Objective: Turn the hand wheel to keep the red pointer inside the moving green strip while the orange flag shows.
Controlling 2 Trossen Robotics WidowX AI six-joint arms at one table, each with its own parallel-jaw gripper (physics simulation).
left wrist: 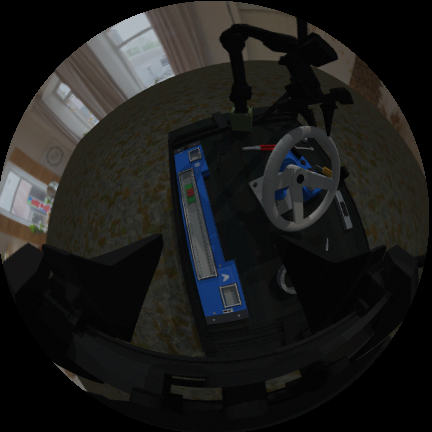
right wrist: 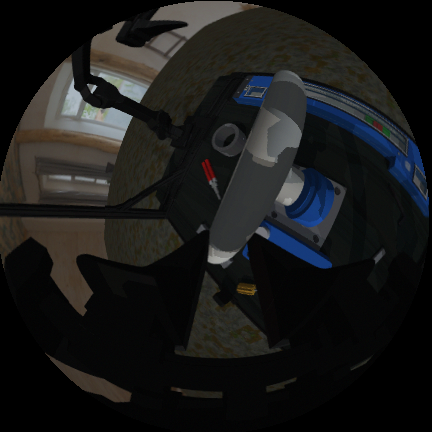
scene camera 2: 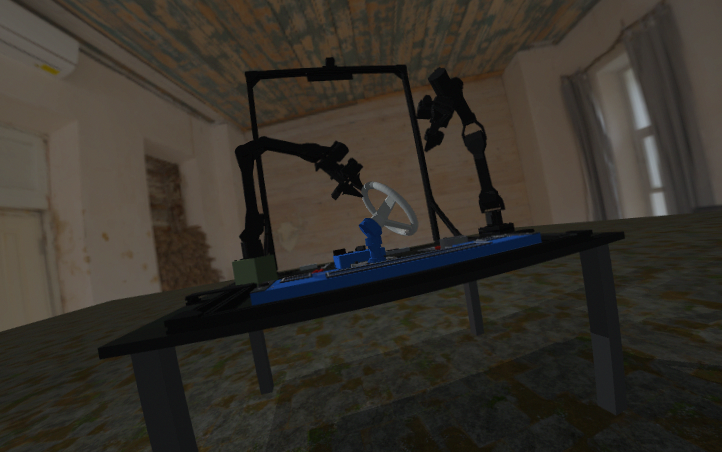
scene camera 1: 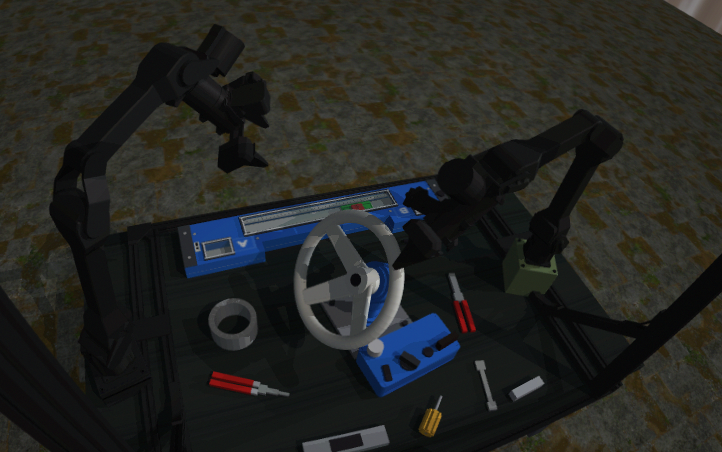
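Pixels of known places: left gripper, fingertip midpoint: (left wrist: 221,240) (scene camera 2: 427,142) (scene camera 1: 266,145); right gripper, fingertip midpoint: (left wrist: 322,135) (right wrist: 228,236) (scene camera 2: 364,194) (scene camera 1: 396,267); left arm's base, link origin: (right wrist: 178,134) (scene camera 2: 495,225) (scene camera 1: 116,363); right arm's base, link origin: (left wrist: 240,109) (scene camera 2: 253,257) (scene camera 1: 536,255).
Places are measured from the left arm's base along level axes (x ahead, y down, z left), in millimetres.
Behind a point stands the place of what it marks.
The pale hand wheel (scene camera 1: 341,340) @[x 380, y -85, z -206 mm] (scene camera 2: 375,186) @[x 513, y -214, z -52 mm] (left wrist: 270,185) @[x 463, y -179, z -7 mm] (right wrist: 260,185) @[x 510, y -241, z -152 mm] stands tilted on a blue hub. My right gripper (scene camera 1: 395,242) (scene camera 2: 362,191) @[x 491, y -216, z -190 mm] (left wrist: 322,136) @[x 491, y -216, z -190 mm] (right wrist: 228,236) @[x 491, y -216, z -190 mm] is shut on its rim, on the right side in scene camera 1. In the long display window, the red pointer (scene camera 1: 357,206) @[x 674, y 17, z 147 mm] (left wrist: 190,192) @[x 667, y 17, z 150 mm] (right wrist: 377,125) @[x 675, y 17, z 143 mm] lies inside the green strip (scene camera 1: 366,205) (left wrist: 189,200) @[x 640, y 17, z 166 mm] (right wrist: 384,131), with green on both sides in the left wrist view. No orange flag shows in any view. My left gripper (scene camera 1: 266,146) @[x 396, y -303, z 110 mm] (scene camera 2: 423,133) @[x 396, y -303, z 110 mm] (left wrist: 221,240) @[x 396, y -303, z 110 mm] is open and empty, high above the table.
A blue control box (scene camera 1: 386,367) @[x 456, y 2, z -267 mm] sits below the wheel. A grey ring (scene camera 1: 216,331) @[x 204, y 9, z -22 mm] and red-handled pliers (scene camera 1: 234,382) @[x 192, y 51, z -122 mm] lie to the left. More red-handled pliers (scene camera 1: 463,314) @[x 711, y 48, z -241 mm], a wrench (scene camera 1: 485,384) @[x 636, y 52, z -401 mm], a light block (scene camera 1: 526,388) @[x 698, y 37, z -463 mm] and a yellow screwdriver (scene camera 1: 430,422) @[x 469, y 25, z -402 mm] lie to the right.
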